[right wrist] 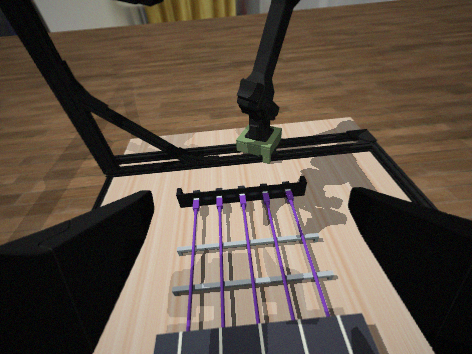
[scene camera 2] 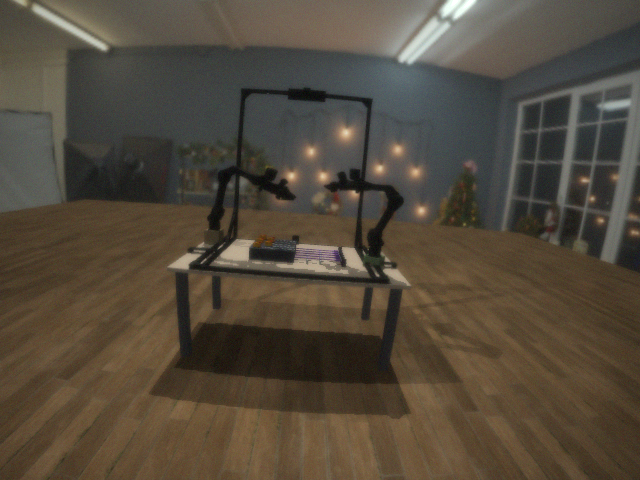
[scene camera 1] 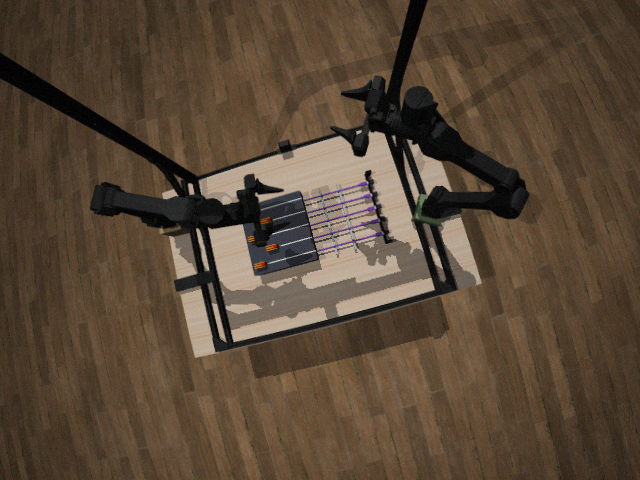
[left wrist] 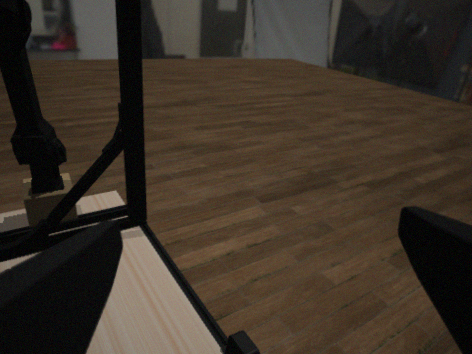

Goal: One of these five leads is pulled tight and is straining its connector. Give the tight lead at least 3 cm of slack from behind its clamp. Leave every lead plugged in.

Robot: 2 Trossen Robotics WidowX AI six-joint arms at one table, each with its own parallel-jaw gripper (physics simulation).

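Pixels of known places: left gripper, fingertip midpoint: (scene camera 2: 327, 185) (scene camera 1: 335, 110) (left wrist: 259, 226); right gripper, fingertip midpoint: (right wrist: 251, 198) (scene camera 2: 295, 198) (scene camera 1: 286, 206); left arm's base at its link origin: (right wrist: 259, 133) (scene camera 2: 374, 255) (scene camera 1: 430, 209); right arm's base at its link origin: (scene camera 2: 214, 229) (scene camera 1: 168, 219) (left wrist: 47, 185).
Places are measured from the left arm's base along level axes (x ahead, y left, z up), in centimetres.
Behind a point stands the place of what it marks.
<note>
Five purple leads (right wrist: 222, 265) @[y 8.1, x 37.0, z -3.0 cm] (scene camera 1: 356, 186) @[y -2.4, x 29.7, z -3.2 cm] run side by side from a black connector strip (right wrist: 254, 196) @[y 6.4, x 18.7, z -4.3 cm] (scene camera 1: 379, 214) @[y 6.8, x 18.3, z -1.4 cm] to a dark block (right wrist: 240, 340) @[y 16.2, x 46.3, z 0.9 cm] (scene camera 1: 305, 246) @[y 26.3, x 42.2, z 0.9 cm] (scene camera 2: 273, 254). All look straight; which is tight cannot be told. Their purple plugs sit at the strip. Orange-red clamps (scene camera 1: 271, 247) @[y 30.1, x 54.1, z 3.2 cm] (scene camera 2: 264, 240) @[y 21.5, x 64.2, z 0.9 cm] stand on the block; the right arm may hide one in scene camera 1. My right gripper (right wrist: 251, 198) @[y 18.1, x 45.7, z 28.6 cm] (scene camera 1: 280, 208) @[y 18.1, x 45.7, z 28.6 cm] (scene camera 2: 293, 196) @[y 18.1, x 45.7, z 28.6 cm] is open and empty, high above the block. My left gripper (left wrist: 259, 226) @[y -7.2, x 38.6, z 37.2 cm] (scene camera 1: 337, 110) @[y -7.2, x 38.6, z 37.2 cm] (scene camera 2: 326, 186) @[y -7.2, x 38.6, z 37.2 cm] is open and empty, high near the table's far edge.
Two grey bars (right wrist: 240, 284) @[y 12.2, x 38.4, z -3.7 cm] (right wrist: 210, 247) @[y 4.0, x 34.6, z -3.7 cm] cross beneath the leads between block and strip. A black frame with tall posts (left wrist: 131, 110) @[y 10.9, x 98.1, z 22.6 cm] borders the table. A green base (right wrist: 257, 142) @[y 1.1, x 4.1, z 0.0 cm] (scene camera 1: 422, 211) @[y 1.8, x 3.0, z 0.4 cm] carries the left arm. A small black box (scene camera 1: 284, 146) @[y -11.1, x 62.4, z -0.9 cm] sits on the far rail.
</note>
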